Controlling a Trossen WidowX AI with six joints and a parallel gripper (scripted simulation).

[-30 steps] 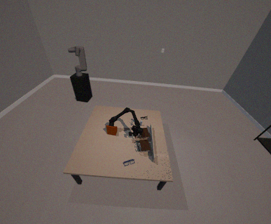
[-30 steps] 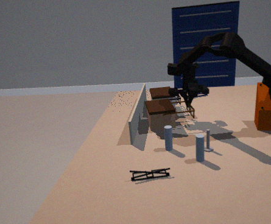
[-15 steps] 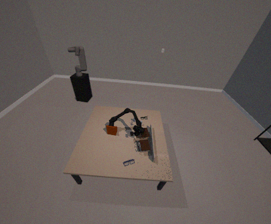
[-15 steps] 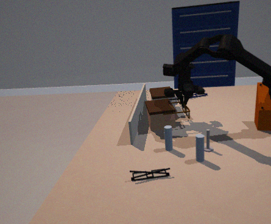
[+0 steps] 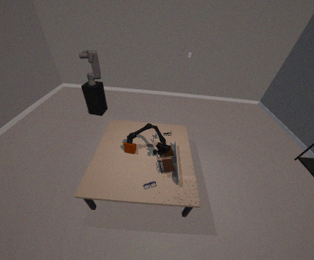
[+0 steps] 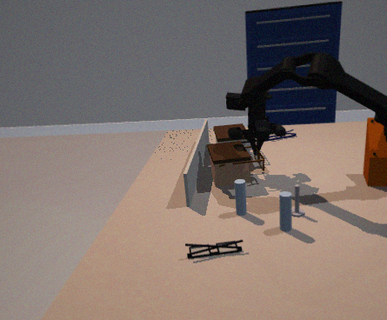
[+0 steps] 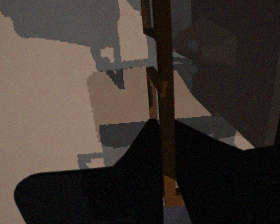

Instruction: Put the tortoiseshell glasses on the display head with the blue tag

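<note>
My gripper tip is now 60 mm short of the brown-topped display head, 60 mm to the right of it and 10 mm above it. Also, from my gripper tip: grey upright panel 210 mm ahead, 30 mm to the right, 10 mm below; then thin post 140 mm behind, 280 mm to the left, 40 mm below.
</note>
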